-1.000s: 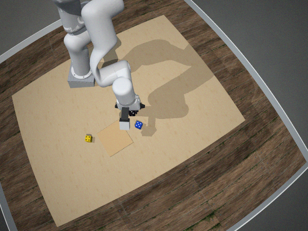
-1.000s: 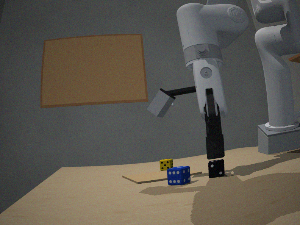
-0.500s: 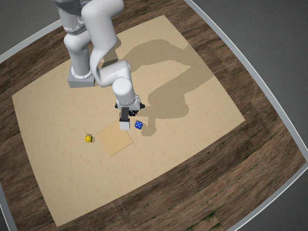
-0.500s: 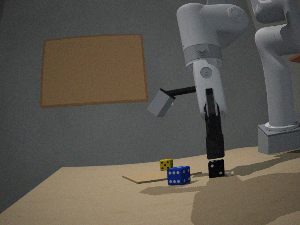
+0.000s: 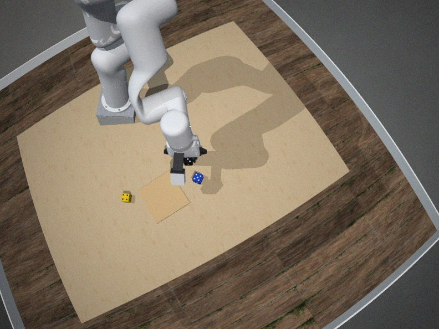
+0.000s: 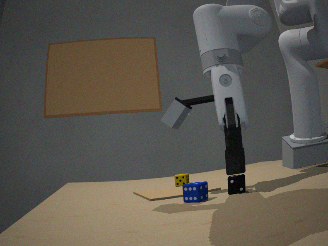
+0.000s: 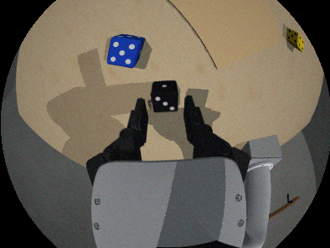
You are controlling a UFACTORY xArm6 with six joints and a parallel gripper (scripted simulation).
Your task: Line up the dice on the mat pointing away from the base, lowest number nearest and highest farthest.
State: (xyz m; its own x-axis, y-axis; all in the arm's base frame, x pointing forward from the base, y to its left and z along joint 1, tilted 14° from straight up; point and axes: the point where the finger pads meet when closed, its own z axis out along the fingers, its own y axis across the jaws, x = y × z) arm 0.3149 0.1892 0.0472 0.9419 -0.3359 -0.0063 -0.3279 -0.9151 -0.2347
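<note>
My hand is 40 mm above the black die. Round my hand: thin tan mat: 130 mm to the right, 90 mm ahead, 50 mm below; blue die: 70 mm ahead, 40 mm below, 10 mm to the left; yellow die: 260 mm to the right, 60 mm ahead, 40 mm below.
</note>
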